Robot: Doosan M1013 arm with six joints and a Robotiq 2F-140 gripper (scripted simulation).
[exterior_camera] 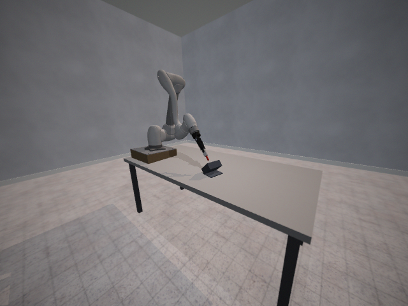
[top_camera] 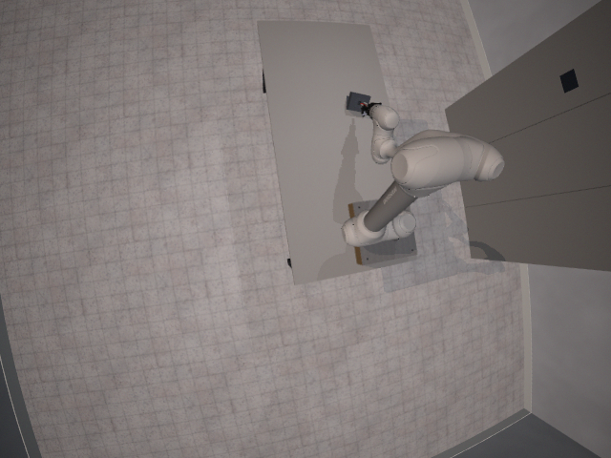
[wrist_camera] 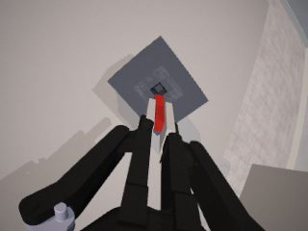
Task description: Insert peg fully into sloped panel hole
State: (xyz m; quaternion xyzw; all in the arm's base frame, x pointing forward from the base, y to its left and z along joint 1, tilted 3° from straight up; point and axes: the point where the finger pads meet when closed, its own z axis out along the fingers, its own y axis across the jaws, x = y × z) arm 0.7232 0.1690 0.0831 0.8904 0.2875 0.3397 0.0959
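Right now my hand is 20 mm short of the red peg and 30 mm above it.
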